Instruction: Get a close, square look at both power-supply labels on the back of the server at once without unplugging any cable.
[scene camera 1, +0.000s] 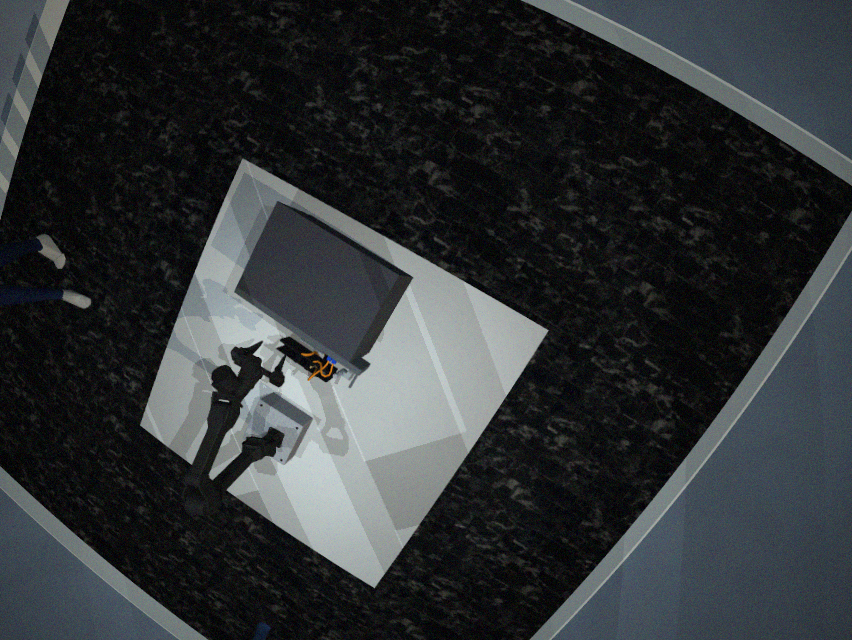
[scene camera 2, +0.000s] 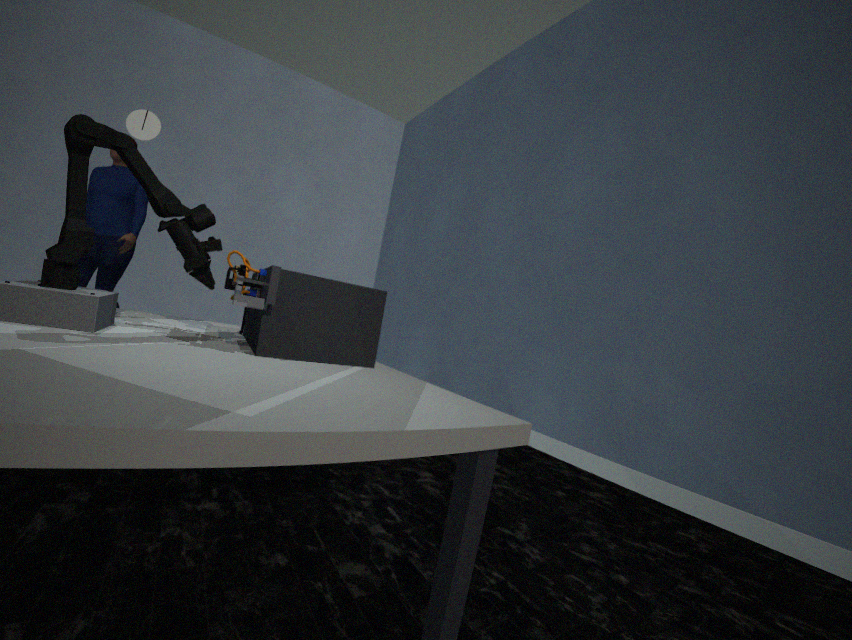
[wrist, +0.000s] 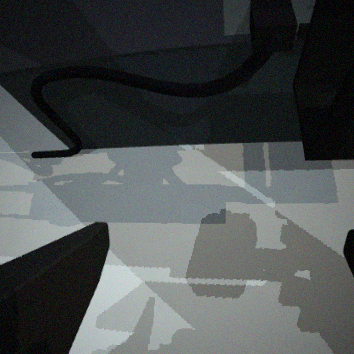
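Pixels of known places: gripper, between the fingertips: (scene camera 1: 274, 348) (scene camera 2: 213, 287) (wrist: 228, 238); arm's base, origin of its link: (scene camera 1: 275, 437) (scene camera 2: 58, 287).
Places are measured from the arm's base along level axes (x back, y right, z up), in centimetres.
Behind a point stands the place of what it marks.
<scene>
The dark grey server (scene camera 1: 316, 275) @(x -65.6, y 1.1, z 13.5 cm) (scene camera 2: 327, 316) @(x -59.8, y 22.1, z 4.0 cm) stands on the table, and part of its dark back (wrist: 100, 30) @(x -48.2, y -13.3, z 6.6 cm) fills the top of the wrist view. Orange cables (scene camera 1: 322, 368) @(x -40.0, y 13.0, z 13.3 cm) (scene camera 2: 237, 254) @(x -37.1, y 11.8, z 15.6 cm) loop out of the back beside blue connectors (scene camera 1: 331, 360) @(x -43.2, y 14.4, z 12.2 cm) (scene camera 2: 263, 272) @(x -43.4, y 15.9, z 12.0 cm). A black cable (wrist: 190, 91) @(x -44.3, y -8.7, z 4.3 cm) bends across the lower back in the wrist view, with a black block (wrist: 327, 75) @(x -41.4, y -2.8, z 7.4 cm) at upper right. The power-supply labels cannot be made out in any view. My gripper (scene camera 1: 272, 349) @(x -35.6, y -8.0, z 6.4 cm) (scene camera 2: 209, 282) @(x -35.6, y -8.0, z 6.4 cm) (wrist: 228, 238) @(x -35.6, y -8.0, z 6.4 cm) is open and empty, tilted down, in front of the server's back and apart from it.
The arm's base stands on a grey box (scene camera 1: 292, 414) @(x -10.3, y 2.4, z -2.9 cm) (scene camera 2: 61, 307) @(x -2.8, y 8.3, z -3.7 cm) near the edge of the white table (scene camera 1: 495, 330) @(x -70.0, y 57.6, z -8.1 cm) (scene camera 2: 385, 447) @(x -48.0, y 70.6, z -10.4 cm). Metal handles (scene camera 1: 349, 377) @(x -37.9, y 20.0, z 5.6 cm) (scene camera 2: 249, 301) @(x -40.2, y 20.7, z 4.5 cm) stick out from the server's back. A person in blue (scene camera 2: 113, 199) stands behind the arm.
</scene>
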